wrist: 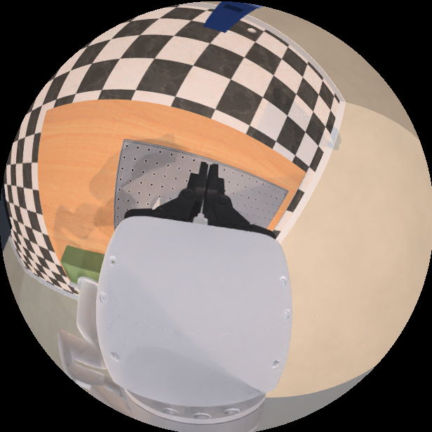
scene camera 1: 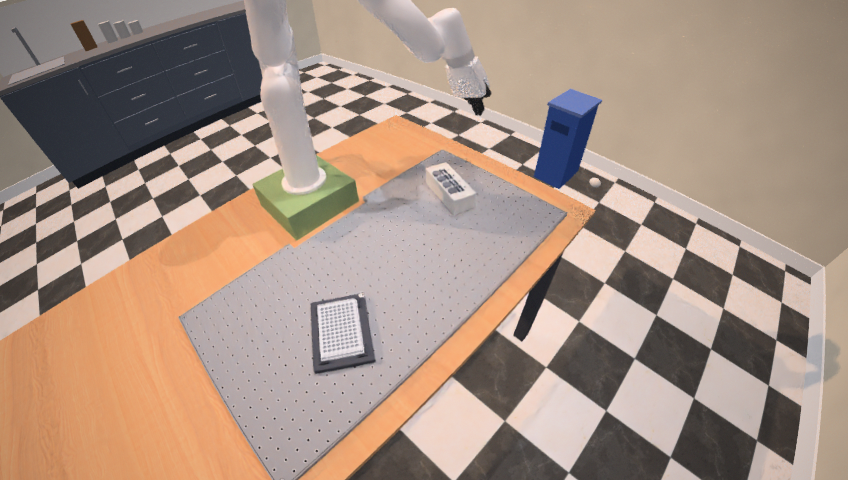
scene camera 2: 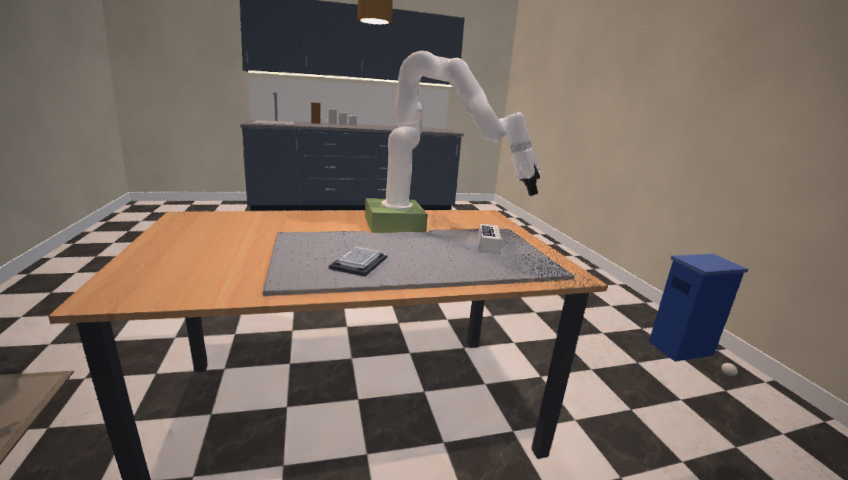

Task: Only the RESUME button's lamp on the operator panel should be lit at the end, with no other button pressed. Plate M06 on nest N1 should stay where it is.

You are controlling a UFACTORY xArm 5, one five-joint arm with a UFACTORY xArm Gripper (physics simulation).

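Frame: origin at the arm's base, x down, y left, z ahead, level; centimetres.
Seen in the pictures: gripper, between the fingertips: [scene camera 1: 480, 112] [scene camera 2: 533, 194]; arm's base, origin of its link: [scene camera 1: 304, 181] [scene camera 2: 396, 205].
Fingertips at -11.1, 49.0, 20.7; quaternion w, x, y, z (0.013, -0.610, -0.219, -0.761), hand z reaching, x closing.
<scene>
Pixels of each thing's top centre, then the offset from my fingertips to it, as dx, dy, dz. Level surfaces: height alone.
- operator panel, centre of its top: [scene camera 1: 449, 179] [scene camera 2: 490, 230] +12.4, -17.7, +5.8
- White plate M06, centre of its top: [scene camera 1: 338, 326] [scene camera 2: 359, 255] +15.4, -65.1, +22.7
- dark nest N1, centre of its top: [scene camera 1: 339, 328] [scene camera 2: 359, 257] +16.2, -65.1, +22.7
- wooden table, height of its surface: dx +19.3
The operator panel [scene camera 1: 460, 204] [scene camera 2: 489, 242] is a pale box with dark markings on its top, at the breadboard's far right. Its labels and lamps are too small to read. In the wrist view a small pale corner, perhaps the panel's, shows beside the gripper's linkage, which hides the rest. White plate M06 [scene camera 1: 340, 330] [scene camera 2: 360, 256] lies flat in the dark nest N1 [scene camera 1: 367, 333] [scene camera 2: 359, 271]. My gripper [scene camera 1: 479, 111] [scene camera 2: 532, 192] [wrist: 206, 174] is shut and empty, fingertips together, pointing down and tilted, well above the table, near the panel's end of the table.
A grey perforated breadboard [scene camera 1: 416, 267] [scene camera 2: 416, 274] [wrist: 145, 165] covers part of the wooden table [scene camera 1: 107, 368] [scene camera 2: 178, 273] [wrist: 75, 150]. The arm stands on a green block [scene camera 1: 321, 211] [scene camera 2: 397, 222] [wrist: 82, 262]. A blue bin [scene camera 1: 564, 142] [scene camera 2: 690, 315] stands on the floor beyond the table.
</scene>
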